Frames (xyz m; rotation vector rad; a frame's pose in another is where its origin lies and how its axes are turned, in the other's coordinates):
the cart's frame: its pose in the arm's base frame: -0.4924 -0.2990 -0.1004 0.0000 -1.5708 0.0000
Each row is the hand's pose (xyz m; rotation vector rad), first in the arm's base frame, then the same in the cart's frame.
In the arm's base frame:
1: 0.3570 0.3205 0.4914 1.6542 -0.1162 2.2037
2: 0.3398 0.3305 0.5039 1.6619 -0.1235 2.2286
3: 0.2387 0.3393 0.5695 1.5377 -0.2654 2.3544
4: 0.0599 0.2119 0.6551 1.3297 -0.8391 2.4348
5: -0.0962 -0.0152 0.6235 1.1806 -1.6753 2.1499
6: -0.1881 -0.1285 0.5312 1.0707 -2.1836 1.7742
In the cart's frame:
1: 0.5918 0.6195 -0.8494 2.7679 0.3009 0.3942
2: 0.6043 0.6295 -0.8322 2.7836 0.2727 0.4055
3: 0.6699 0.6383 -0.7311 2.7229 0.1302 0.5714
4: 0.7555 0.5109 -0.5523 2.4333 -0.3134 0.7143
5: 0.7239 0.2838 -0.3962 1.9463 -0.8300 0.5665
6: 0.6316 0.1705 -0.3043 1.5729 -1.0979 0.3890

